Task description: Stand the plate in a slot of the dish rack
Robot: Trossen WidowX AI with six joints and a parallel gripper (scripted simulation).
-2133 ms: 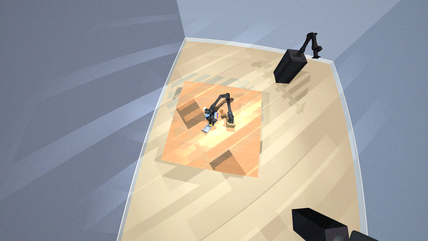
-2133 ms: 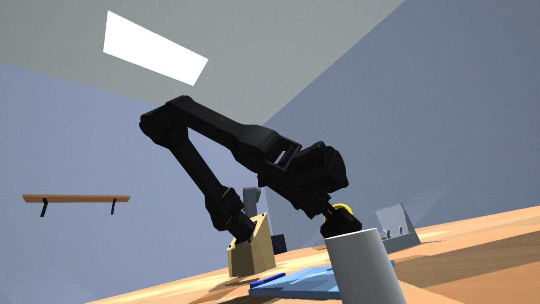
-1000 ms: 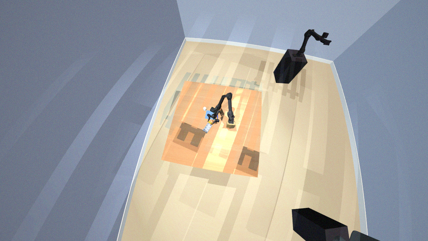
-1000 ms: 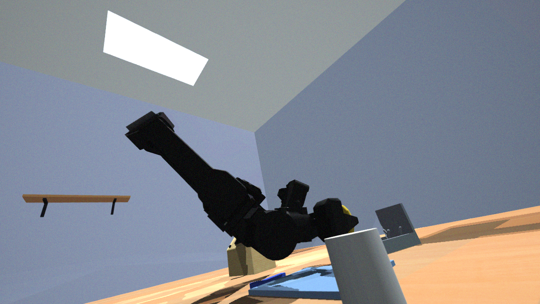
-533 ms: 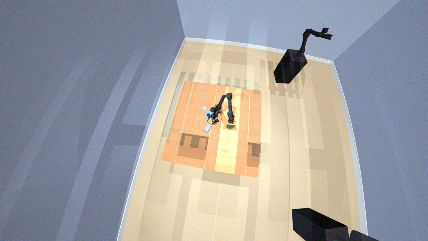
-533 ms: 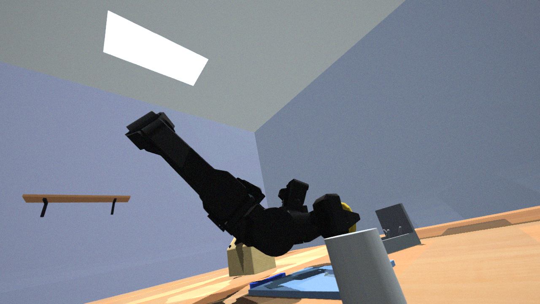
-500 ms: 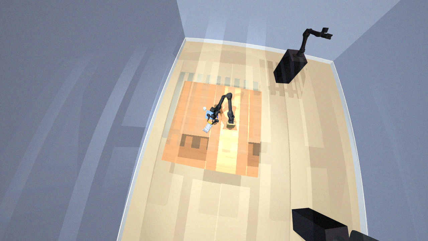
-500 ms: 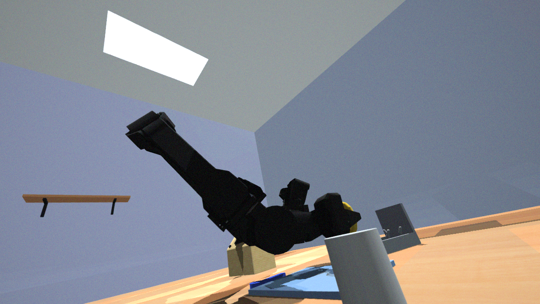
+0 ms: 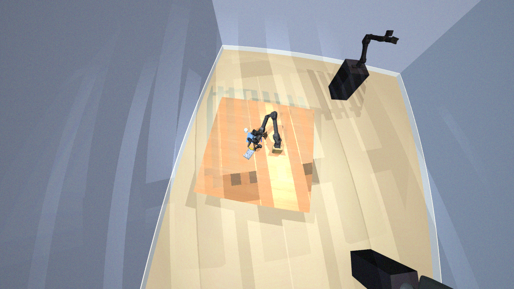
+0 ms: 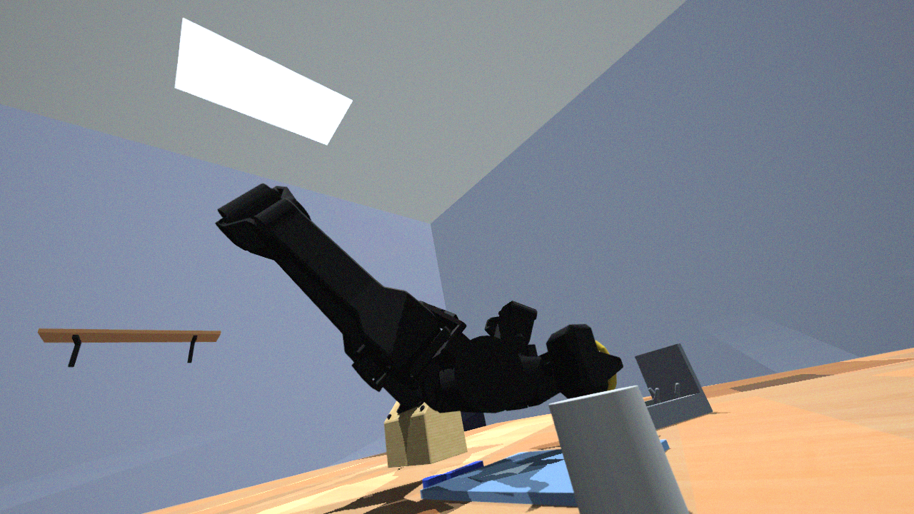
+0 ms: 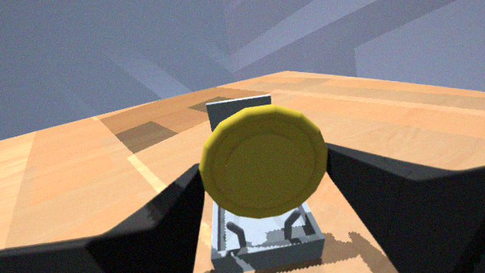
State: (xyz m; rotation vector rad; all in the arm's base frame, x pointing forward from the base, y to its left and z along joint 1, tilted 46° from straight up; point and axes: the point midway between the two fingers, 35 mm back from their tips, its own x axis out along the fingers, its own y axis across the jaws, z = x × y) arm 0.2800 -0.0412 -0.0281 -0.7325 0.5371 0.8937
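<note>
The grey dish rack lies 50 mm below my gripper tip, 40 mm to the left of it and 20 mm ahead of it. Also, from my gripper tip: blue spoon 160 mm to the right, 120 mm behind, 70 mm below; yellow plate 10 mm to the right.
</note>
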